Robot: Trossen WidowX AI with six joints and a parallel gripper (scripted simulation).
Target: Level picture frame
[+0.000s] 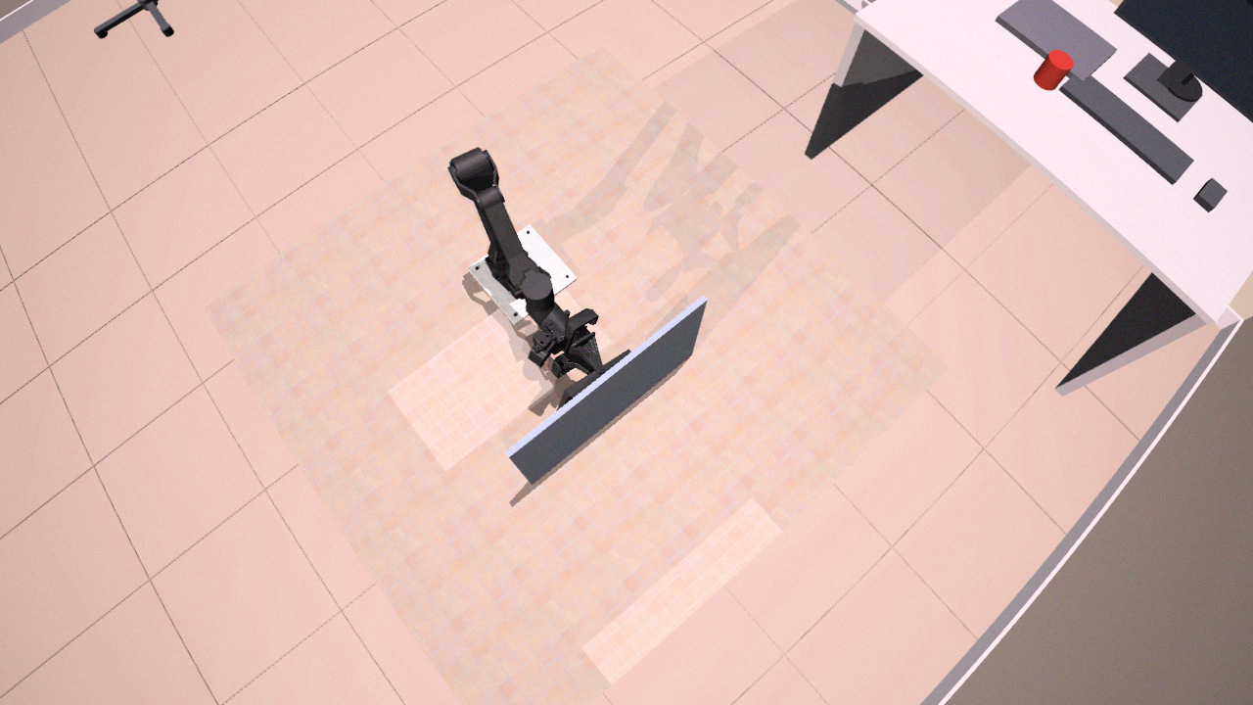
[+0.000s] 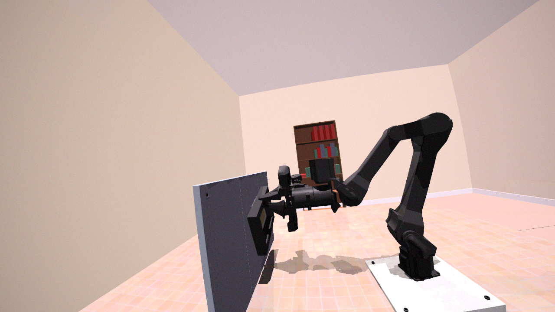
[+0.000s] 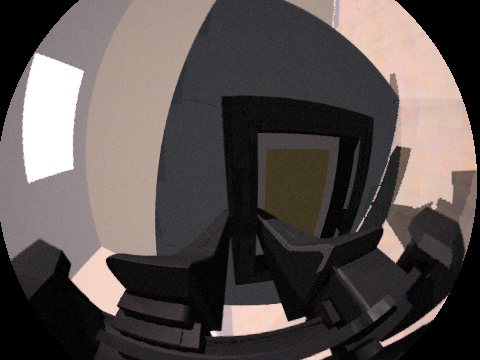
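Now: gripper tip 20 mm to the left of the picture frame and 50 mm above it. From my gripper tip the other things lie so: wall panel 20 mm ahead, 70 mm below.
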